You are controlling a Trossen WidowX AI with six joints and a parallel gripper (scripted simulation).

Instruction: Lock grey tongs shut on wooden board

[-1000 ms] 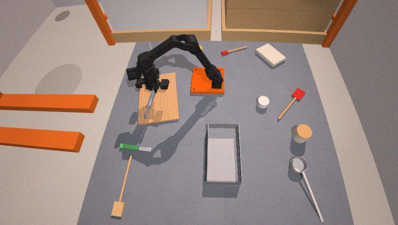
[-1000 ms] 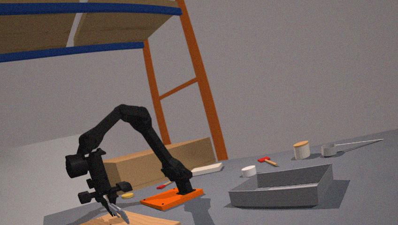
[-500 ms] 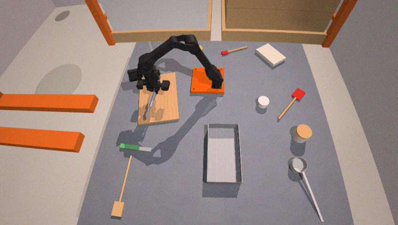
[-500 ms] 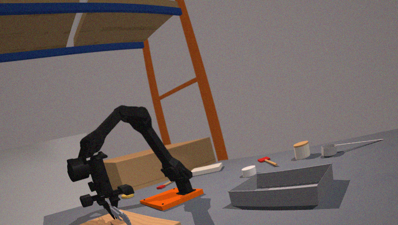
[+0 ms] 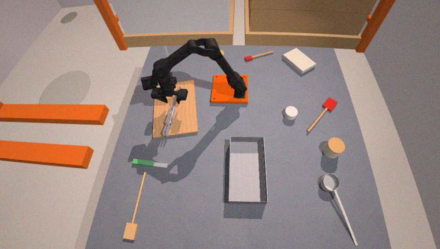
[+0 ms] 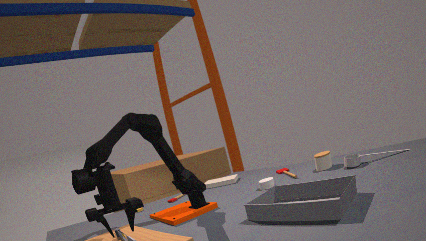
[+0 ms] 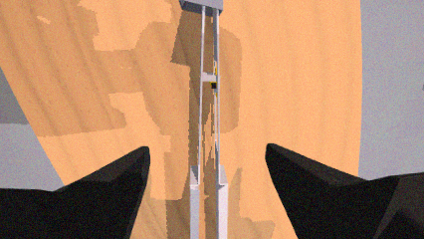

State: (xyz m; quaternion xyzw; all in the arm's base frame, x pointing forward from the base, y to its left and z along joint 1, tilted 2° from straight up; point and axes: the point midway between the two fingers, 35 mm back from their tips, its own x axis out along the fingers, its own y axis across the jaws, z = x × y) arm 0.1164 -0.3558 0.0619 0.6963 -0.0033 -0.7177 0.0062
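Right now my gripper tip is 4 cm past the yellow part and 2 cm above it. From my gripper tip the other things lie so: roasting tin 32 cm ahead, 42 cm to the left, 2 cm below; wooden board 4 cm below; green-handled tool 34 cm ahead, 4 cm to the right, 4 cm below.
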